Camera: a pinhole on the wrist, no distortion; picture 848 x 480 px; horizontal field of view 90.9 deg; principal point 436.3 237.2 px. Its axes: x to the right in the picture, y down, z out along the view. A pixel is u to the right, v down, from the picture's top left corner.
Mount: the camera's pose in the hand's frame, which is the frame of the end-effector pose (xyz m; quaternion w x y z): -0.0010 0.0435 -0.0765 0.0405 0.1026 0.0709 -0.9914
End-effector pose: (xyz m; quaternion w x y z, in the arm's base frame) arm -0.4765 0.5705 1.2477 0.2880 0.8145 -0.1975 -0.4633
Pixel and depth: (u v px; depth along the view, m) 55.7 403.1 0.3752
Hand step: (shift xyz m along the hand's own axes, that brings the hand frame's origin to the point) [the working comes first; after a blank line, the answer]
In the camera's frame: -0.3421 0.1491 0.3752

0.2728 -0.1370 0.3389
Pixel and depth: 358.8 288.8 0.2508
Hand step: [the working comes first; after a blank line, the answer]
In the camera's frame: -0.0466 0.0310 0.2508

-0.0022 -0.0214 0.1721
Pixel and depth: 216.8 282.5 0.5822
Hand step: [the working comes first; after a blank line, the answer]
In the camera's frame: -0.3062 0.0632 0.5822

0.1886 -0.0854 0.5433
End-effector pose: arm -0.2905 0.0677 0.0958 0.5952 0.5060 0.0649 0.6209
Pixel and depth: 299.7 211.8 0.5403
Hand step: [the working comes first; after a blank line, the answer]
In the camera's frame: -0.1768 -0.0329 0.5403

0.0616 0.0071 0.4883
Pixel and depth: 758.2 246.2 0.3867
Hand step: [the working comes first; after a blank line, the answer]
In the camera's frame: 0.2982 0.0083 0.3867

-0.3676 -0.0419 0.2347
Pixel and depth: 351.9 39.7 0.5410
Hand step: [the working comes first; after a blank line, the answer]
In the camera's frame: -0.1094 -0.2560 0.5410

-0.0255 0.2227 0.5044
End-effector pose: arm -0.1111 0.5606 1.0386 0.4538 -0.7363 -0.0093 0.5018
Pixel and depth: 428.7 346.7 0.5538
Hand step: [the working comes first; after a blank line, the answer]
In the camera's frame: -0.0101 0.1453 0.5538

-0.0869 -0.1816 0.4430
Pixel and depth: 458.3 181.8 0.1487
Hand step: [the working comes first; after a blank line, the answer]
In the camera's frame: 0.0078 -0.0197 0.1487

-0.0399 0.0403 0.0685
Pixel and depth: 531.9 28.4 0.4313
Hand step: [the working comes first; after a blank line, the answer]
In the camera's frame: 0.0988 -0.2158 0.4313

-0.2031 0.1857 0.3493
